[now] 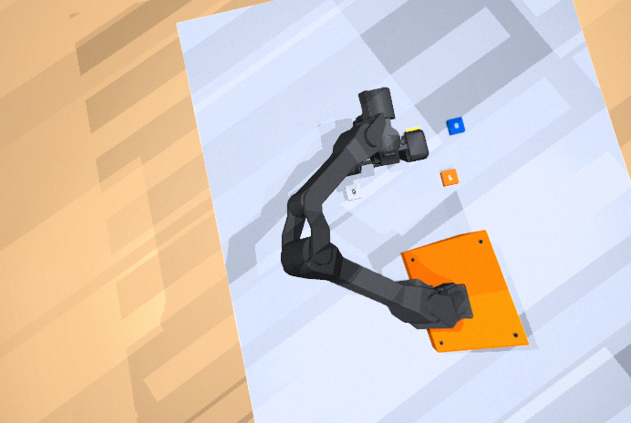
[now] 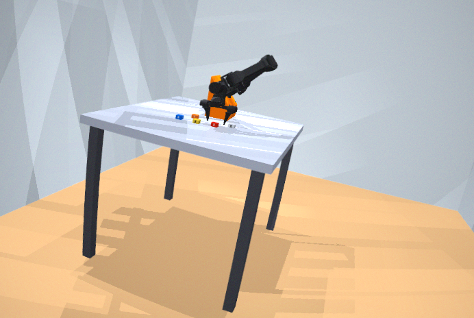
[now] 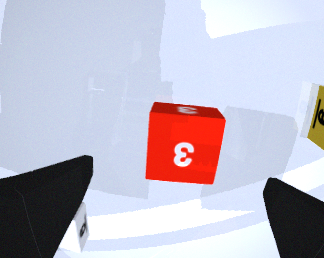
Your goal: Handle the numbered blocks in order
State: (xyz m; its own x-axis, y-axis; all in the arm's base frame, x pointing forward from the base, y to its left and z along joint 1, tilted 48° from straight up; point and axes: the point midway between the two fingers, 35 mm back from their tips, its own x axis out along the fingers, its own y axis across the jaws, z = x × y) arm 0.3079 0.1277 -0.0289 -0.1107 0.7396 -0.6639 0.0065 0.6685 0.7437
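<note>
Now: gripper tip 10 mm short of the red block and 10 mm above it. Round my gripper tip: yellow block (40 mm ahead, 90 mm to the right, 10 mm below); white block (60 mm behind, 70 mm to the left, 10 mm below); orange block (70 mm behind, 140 mm to the right, 10 mm below).
</note>
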